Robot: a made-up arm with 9 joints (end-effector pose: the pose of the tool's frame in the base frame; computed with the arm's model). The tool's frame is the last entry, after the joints.
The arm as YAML. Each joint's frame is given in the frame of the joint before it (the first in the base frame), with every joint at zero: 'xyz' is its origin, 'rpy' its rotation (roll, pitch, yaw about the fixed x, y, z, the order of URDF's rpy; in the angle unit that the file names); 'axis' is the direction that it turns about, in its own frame. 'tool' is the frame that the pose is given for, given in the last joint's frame.
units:
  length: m
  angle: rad
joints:
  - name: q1
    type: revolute
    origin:
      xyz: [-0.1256, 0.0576, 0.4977]
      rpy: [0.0, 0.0, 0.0]
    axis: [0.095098, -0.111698, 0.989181]
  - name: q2
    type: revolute
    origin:
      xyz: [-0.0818, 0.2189, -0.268]
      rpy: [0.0, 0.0, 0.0]
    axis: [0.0, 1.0, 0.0]
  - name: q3
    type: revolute
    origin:
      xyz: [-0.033, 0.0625, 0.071]
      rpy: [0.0, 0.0, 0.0]
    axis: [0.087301, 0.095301, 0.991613]
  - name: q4
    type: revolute
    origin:
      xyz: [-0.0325, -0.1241, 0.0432]
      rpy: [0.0, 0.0, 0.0]
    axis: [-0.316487, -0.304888, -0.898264]
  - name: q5
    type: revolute
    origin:
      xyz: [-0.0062, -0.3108, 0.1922]
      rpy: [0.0, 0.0, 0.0]
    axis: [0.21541, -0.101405, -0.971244]
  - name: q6
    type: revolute
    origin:
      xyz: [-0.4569, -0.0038, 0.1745]
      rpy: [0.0, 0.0, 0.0]
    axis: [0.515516, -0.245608, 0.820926]
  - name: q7
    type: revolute
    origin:
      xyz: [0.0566, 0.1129, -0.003]
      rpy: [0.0, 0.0, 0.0]
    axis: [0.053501, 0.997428, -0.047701]
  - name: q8
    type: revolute
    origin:
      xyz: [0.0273, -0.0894, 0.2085]
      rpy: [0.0, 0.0, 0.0]
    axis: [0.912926, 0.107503, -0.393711]
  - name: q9
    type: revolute
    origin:
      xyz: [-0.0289, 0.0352, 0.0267]
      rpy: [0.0, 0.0, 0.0]
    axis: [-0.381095, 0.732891, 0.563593]
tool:
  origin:
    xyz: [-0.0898, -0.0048, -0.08]
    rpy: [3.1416, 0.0, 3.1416]
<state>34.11 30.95 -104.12 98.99 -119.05 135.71 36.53 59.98 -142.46</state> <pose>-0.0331 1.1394 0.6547 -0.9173 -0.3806 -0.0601 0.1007</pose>
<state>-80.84 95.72 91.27 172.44 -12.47 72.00 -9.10 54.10 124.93</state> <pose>0.5518 0.0827 0.7561 0.2364 -0.7180 -0.4930 0.4307</pose>
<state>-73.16 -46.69 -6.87 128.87 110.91 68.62 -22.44 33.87 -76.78</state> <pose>0.3231 0.5004 0.7603 -0.5289 -0.5333 -0.5914 0.2933</pose>
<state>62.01 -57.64 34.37 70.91 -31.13 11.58 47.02 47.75 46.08</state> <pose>-0.6595 -0.6124 -0.0919 0.5984 -0.7915 -0.1200 0.0326</pose>
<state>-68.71 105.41 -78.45 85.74 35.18 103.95 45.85 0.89 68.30</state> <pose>0.5161 0.1655 -0.3347 -0.2174 0.0832 -0.0722 0.9699</pose>
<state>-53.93 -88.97 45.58 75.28 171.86 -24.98 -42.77 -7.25 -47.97</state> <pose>-0.7302 0.7315 0.2671 0.6082 -0.6003 0.5189 0.0205</pose>
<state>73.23 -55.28 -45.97 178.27 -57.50 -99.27 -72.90 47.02 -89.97</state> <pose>-0.3541 0.3321 0.6115 0.5500 0.2245 -0.6713 0.4432</pose>
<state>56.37 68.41 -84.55 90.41 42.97 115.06 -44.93 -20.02 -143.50</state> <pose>-0.5093 0.6544 -0.1441 -0.6583 0.1567 0.4790 0.5592</pose>
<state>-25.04 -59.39 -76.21 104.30 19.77 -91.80 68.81 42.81 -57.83</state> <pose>0.2137 0.7760 0.4349 0.2852 0.8780 -0.2538 0.2886</pose>
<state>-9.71 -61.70 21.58 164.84 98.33 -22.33 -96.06 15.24 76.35</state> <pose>-0.4664 0.3547 0.7374 -0.7325 0.3951 -0.5486 0.0800</pose>
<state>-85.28 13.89 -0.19 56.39 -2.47 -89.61 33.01 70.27 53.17</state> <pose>0.2557 0.5694 0.8358 0.9282 -0.2508 0.0319 0.2730</pose>
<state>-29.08 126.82 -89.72 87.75 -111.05 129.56 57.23 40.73 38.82</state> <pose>0.6437 0.6524 -0.3531 -0.1787 0.2488 -0.7541 0.5810</pose>
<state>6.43 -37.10 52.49 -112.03 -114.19 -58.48 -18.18 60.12 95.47</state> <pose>-0.0719 1.0879 0.6777 -0.6109 -0.7154 -0.3014 0.1554</pose>
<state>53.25 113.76 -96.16 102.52 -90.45 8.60 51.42 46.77 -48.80</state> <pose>-0.6377 0.6099 -0.2584 0.5171 0.1678 -0.7450 0.3865</pose>
